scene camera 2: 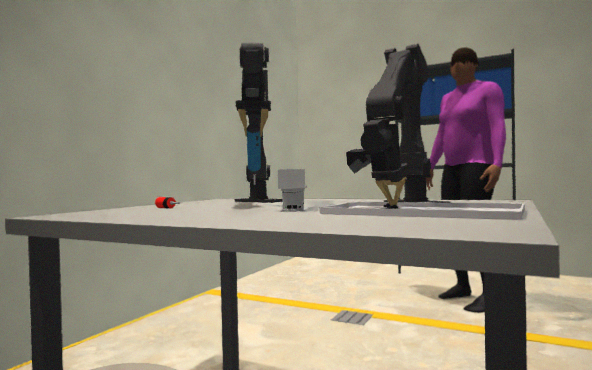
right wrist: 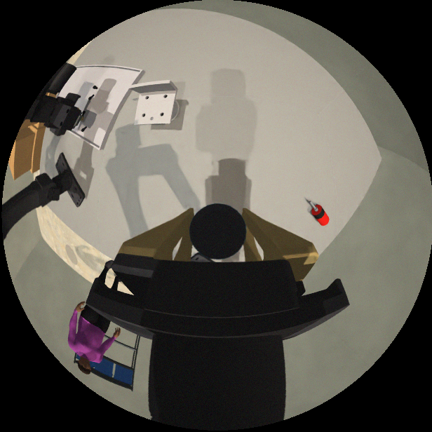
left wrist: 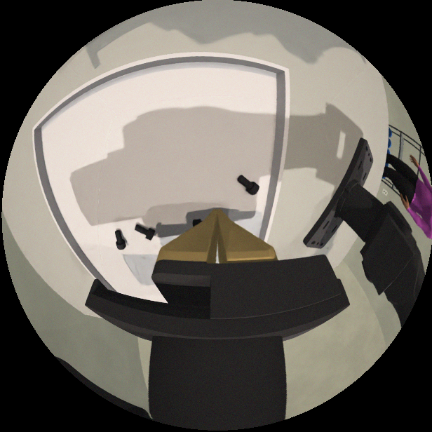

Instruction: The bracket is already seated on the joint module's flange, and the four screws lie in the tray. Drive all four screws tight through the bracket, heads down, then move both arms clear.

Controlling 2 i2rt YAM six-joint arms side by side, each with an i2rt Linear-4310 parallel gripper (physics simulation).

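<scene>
The pale bracket sits on the joint module, with dark holes in its plate. Black screws lie in the white tray. Another screw shows partly beside the left finger pair, mostly hidden behind it. My left gripper is shut, fingertips together, low over the tray, with no screw seen between them. My right gripper is shut on the blue screwdriver, held upright above the table, tip down.
A red and black screwdriver lies on the table, at the left in the scene view. A person stands behind the table by a blue-panelled rack. An orange box shows at the left of the right wrist view.
</scene>
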